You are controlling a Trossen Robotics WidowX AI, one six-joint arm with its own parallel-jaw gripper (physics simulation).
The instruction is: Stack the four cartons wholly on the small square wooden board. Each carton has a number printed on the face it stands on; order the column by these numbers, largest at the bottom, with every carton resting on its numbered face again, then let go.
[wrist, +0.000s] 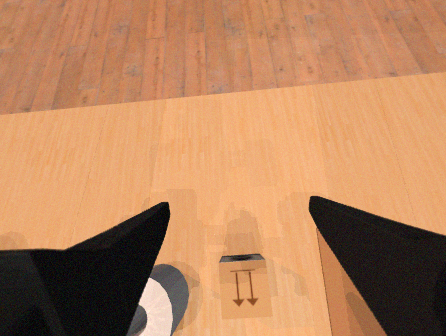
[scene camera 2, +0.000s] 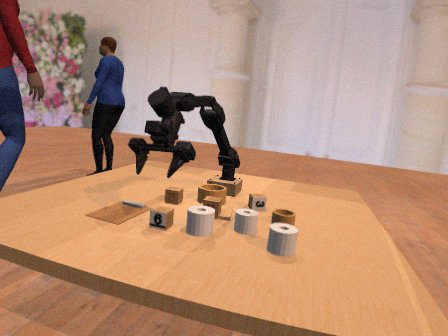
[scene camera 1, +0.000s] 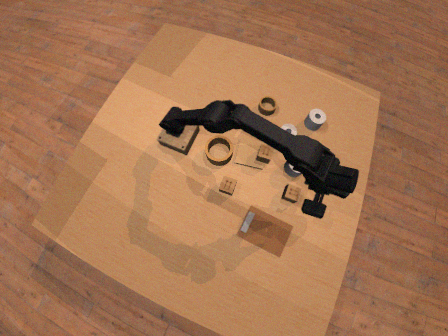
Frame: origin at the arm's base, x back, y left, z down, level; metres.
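Seen in the pictures: gripper, fingertip midpoint: [wrist: 239, 205] [scene camera 2: 152, 175] [scene camera 1: 325, 194]; arm's base, origin of the base link: [scene camera 2: 227, 179] [scene camera 1: 175, 129].
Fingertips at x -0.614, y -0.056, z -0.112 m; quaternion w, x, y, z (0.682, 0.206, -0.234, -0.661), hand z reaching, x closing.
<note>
Offsets run from my fingertips to a thing's top centre.
My gripper [scene camera 2: 154, 176] [wrist: 239, 205] is open and empty, high above the table. A carton {dz +0.115, dx +0.077, dy -0.002 m} [scene camera 1: 291, 193] [scene camera 2: 161, 219] [wrist: 246, 290] shows an underlined 6 on a side face in scene camera 2 and lies below the fingers in the wrist view. Another carton {dz +0.115, dx +0.319, dy -0.073 m} [scene camera 1: 228, 186] [scene camera 2: 174, 195] stands apart. A third carton {dz +0.103, dx +0.232, dy +0.106 m} [scene camera 1: 264, 154] [scene camera 2: 212, 205] is at the right part of the thin square wooden board {dz +0.157, dx +0.286, dy +0.102 m} [scene camera 1: 245, 156] [scene camera 2: 226, 215]; whether it rests wholly on it is unclear. A carton {dz +0.115, dx +0.423, dy +0.229 m} [scene camera 2: 257, 202] with a sideways 3 on a side face is hidden by the arm in scene camera 1.
Three white rolls {dz +0.104, dx +0.079, dy +0.356 m} [scene camera 1: 315, 121] {dz +0.101, dx +0.097, dy +0.113 m} [scene camera 2: 200, 222] [wrist: 170, 300] stand behind and beside the cartons. A large ring {dz +0.110, dx +0.411, dy +0.048 m} [scene camera 1: 207, 153] [scene camera 2: 204, 196] and a small ring {dz +0.127, dx +0.301, dy +0.342 m} [scene camera 1: 267, 112] [scene camera 2: 283, 221] stand near the board. A brown clipboard {dz +0.157, dx +0.117, dy -0.174 m} [scene camera 1: 270, 236] [scene camera 2: 112, 214] lies beside the 6 carton.
</note>
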